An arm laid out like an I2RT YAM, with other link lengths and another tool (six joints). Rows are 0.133 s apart.
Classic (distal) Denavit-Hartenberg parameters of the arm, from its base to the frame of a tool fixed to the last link. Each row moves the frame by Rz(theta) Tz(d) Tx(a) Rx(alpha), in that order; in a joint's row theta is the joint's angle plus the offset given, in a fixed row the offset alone. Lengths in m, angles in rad.
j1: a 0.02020; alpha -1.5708; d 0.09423; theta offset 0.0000
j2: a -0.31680; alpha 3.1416; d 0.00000; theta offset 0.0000
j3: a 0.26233; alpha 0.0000; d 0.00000; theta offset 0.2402
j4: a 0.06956; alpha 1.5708; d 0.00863; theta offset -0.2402
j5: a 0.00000; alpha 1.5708; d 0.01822; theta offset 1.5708
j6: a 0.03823; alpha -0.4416; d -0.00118; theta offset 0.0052
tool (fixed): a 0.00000; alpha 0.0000; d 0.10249; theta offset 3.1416
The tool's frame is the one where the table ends.
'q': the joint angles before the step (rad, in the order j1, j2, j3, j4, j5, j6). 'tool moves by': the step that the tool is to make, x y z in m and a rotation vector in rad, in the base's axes. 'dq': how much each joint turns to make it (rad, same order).
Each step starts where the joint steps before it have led.
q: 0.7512, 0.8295, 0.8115, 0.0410, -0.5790, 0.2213
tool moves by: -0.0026, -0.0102, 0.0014, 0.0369, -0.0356, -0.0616
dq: 0.0002, -0.0543, -0.0353, 0.0320, 0.0619, -0.0004
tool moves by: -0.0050, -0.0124, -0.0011, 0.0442, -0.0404, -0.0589
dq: -0.0004, -0.0702, -0.0499, 0.0387, 0.0586, -0.0015
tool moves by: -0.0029, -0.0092, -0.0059, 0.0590, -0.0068, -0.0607
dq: 0.0004, -0.0578, -0.0613, 0.0614, 0.0665, 0.0309
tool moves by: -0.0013, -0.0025, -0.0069, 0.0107, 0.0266, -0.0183
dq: 0.0007, -0.0153, -0.0224, 0.0037, 0.0235, 0.0236
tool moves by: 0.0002, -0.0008, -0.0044, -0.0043, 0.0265, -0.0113
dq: -0.0010, 0.0005, -0.0040, -0.0129, 0.0128, 0.0138
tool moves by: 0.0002, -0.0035, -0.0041, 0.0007, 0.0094, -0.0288
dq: -0.0002, -0.0119, -0.0121, -0.0055, 0.0293, 0.0022
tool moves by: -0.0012, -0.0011, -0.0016, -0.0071, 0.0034, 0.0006
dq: 0.0007, -0.0055, -0.0009, -0.0129, -0.0004, -0.0030
